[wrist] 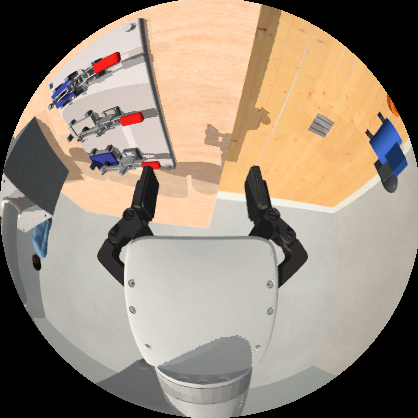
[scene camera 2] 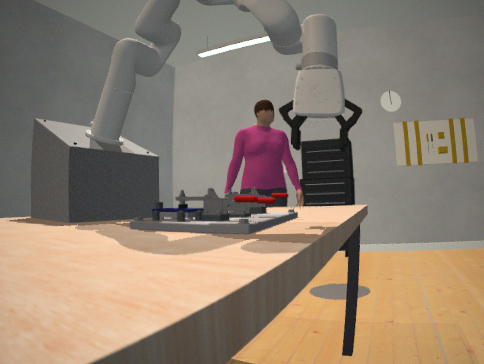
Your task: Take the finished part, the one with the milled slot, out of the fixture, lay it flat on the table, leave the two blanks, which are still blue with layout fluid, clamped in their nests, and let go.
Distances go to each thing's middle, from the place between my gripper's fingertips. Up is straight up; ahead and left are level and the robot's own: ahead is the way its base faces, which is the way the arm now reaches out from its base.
My hand is 200 mm past the fixture plate (scene camera 2: 258, 222), 20 mm to the left of it and 130 mm above it.
